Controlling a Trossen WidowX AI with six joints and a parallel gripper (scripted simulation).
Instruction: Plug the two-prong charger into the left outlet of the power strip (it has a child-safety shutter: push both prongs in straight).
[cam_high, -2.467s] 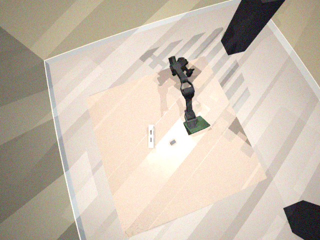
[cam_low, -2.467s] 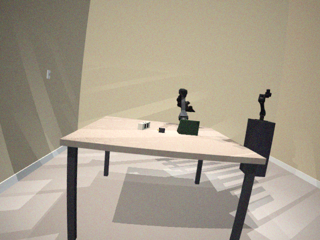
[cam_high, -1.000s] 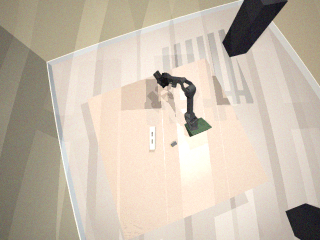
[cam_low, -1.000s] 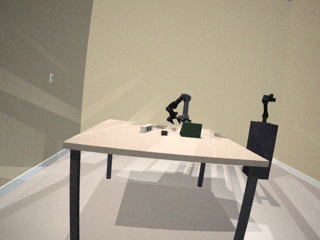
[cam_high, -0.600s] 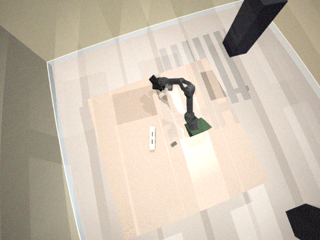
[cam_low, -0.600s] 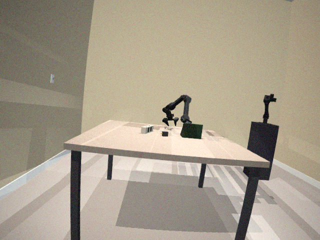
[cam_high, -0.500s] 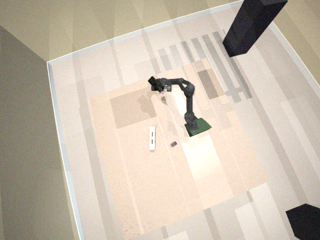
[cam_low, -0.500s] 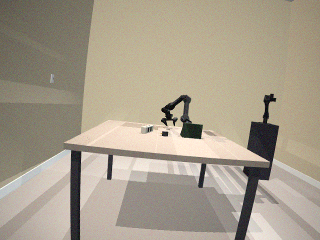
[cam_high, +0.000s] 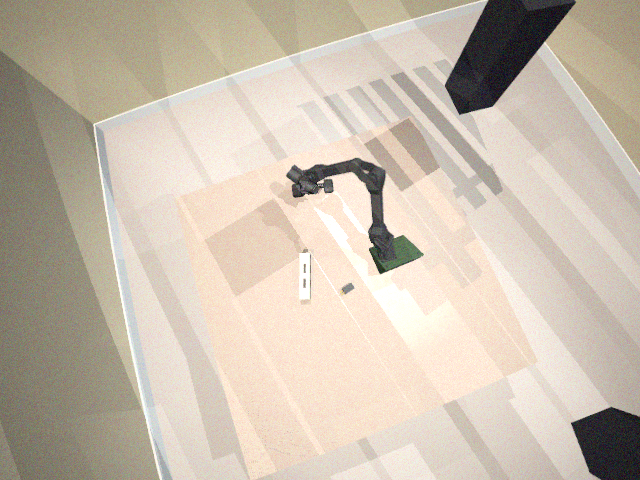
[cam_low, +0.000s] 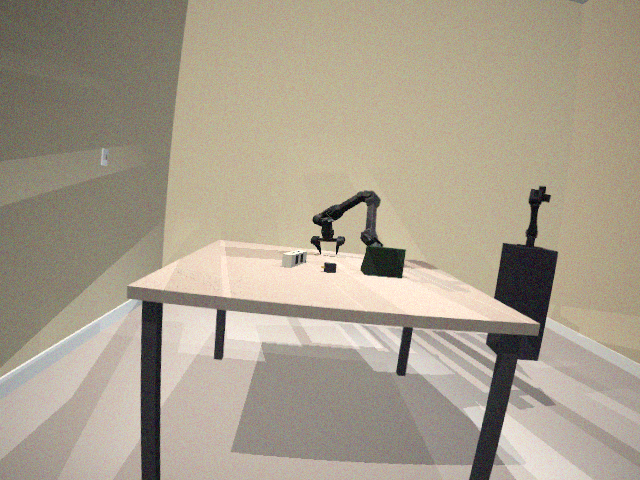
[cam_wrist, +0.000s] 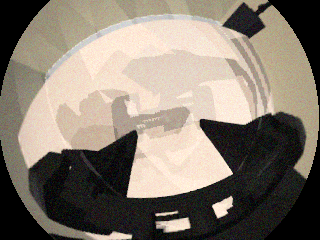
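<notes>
Right now my gripper tip is 50 cm to the right of the dark charger and 1 cm below it.
</notes>
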